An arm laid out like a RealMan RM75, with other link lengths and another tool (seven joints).
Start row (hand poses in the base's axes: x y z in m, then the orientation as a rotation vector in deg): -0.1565, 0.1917, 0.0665, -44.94, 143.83, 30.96
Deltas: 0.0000, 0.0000, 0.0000, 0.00, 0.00, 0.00; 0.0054, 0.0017, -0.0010, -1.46, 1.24, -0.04; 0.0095, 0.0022, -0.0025, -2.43, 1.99, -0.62; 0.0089, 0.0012, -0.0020, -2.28, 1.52, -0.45; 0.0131, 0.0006, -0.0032, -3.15, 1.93, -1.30; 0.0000, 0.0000, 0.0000, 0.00, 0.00, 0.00; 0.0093, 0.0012, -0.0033, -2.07, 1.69, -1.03; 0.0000, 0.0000, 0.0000, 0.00, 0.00, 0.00; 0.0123, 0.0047, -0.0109, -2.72, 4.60, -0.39; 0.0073, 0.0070, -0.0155, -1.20, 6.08, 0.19; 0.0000, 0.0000, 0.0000, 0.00, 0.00, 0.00; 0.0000, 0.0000, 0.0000, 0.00, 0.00, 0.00; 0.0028, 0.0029, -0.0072, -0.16, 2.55, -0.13; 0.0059, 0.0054, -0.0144, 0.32, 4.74, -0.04; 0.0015, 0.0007, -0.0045, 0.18, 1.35, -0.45; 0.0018, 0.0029, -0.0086, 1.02, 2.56, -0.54; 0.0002, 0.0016, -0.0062, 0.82, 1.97, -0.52; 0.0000, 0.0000, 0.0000, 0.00, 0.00, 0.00; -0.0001, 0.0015, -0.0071, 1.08, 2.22, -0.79
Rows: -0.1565, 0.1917, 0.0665, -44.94, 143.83, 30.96; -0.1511, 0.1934, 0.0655, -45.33, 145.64, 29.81; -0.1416, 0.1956, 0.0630, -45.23, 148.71, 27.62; -0.1327, 0.1968, 0.0610, -45.30, 151.21, 25.37; -0.1196, 0.1974, 0.0578, -44.44, 154.65, 21.90; -0.1196, 0.1974, 0.0578, -44.44, 154.65, 21.90; -0.1103, 0.1986, 0.0545, -43.60, 157.32, 19.72; -0.1103, 0.1986, 0.0545, -43.60, 157.32, 19.72; -0.0980, 0.2033, 0.0436, -43.86, 162.74, 18.09; -0.0907, 0.2103, 0.0281, -44.69, 168.80, 19.33; -0.0907, 0.2103, 0.0281, -44.69, 168.80, 19.33; -0.0907, 0.2103, 0.0281, -44.69, 168.80, 19.33; -0.0879, 0.2132, 0.0209, -44.66, 171.27, 20.35; -0.0820, 0.2186, 0.0065, 43.52, -170.46, -22.56; -0.0805, 0.2193, 0.0020, 42.31, -169.43, -23.20; -0.0787, 0.2222, -0.0066, 40.57, -167.31, -25.38; -0.0785, 0.2238, -0.0128, 39.10, -165.70, -27.08; -0.0785, 0.2238, -0.0128, 39.10, -165.70, -27.08; -0.0786, 0.2253, -0.0199, 37.19, -163.94, -29.20
